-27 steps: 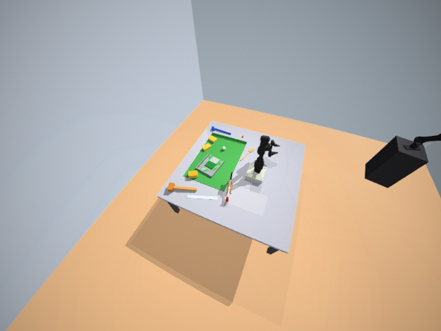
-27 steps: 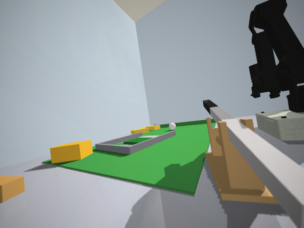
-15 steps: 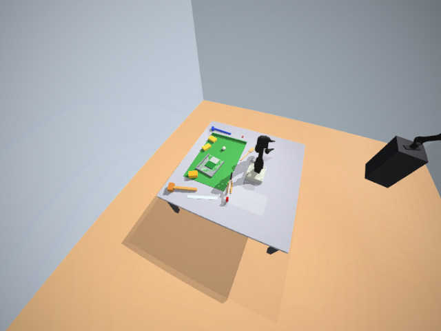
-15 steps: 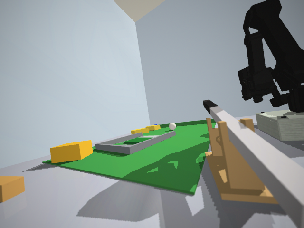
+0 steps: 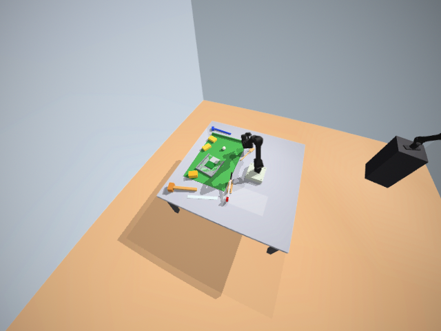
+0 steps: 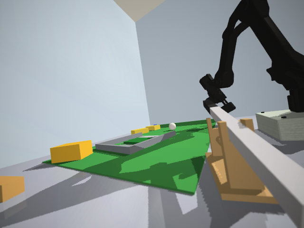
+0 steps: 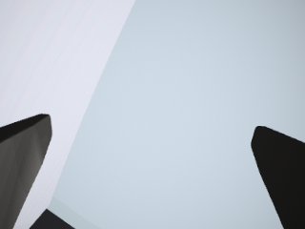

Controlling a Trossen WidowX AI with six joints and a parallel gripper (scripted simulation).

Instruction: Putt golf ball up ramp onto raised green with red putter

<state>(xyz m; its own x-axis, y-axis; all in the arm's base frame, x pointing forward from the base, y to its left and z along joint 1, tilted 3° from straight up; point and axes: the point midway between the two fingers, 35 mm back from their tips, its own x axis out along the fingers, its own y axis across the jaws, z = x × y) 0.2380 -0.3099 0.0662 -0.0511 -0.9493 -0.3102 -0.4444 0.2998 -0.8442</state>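
My gripper tip is 8 cm past the wooden stand, 65 cm to the right of it and 9 cm above it. From my gripper tip the other things lie so: green mat 24 cm ahead, 39 cm to the left, 12 cm below; blue tool 47 cm ahead, 3 cm to the right, 11 cm below; white golf ball 25 cm ahead, 23 cm to the left, 10 cm below.
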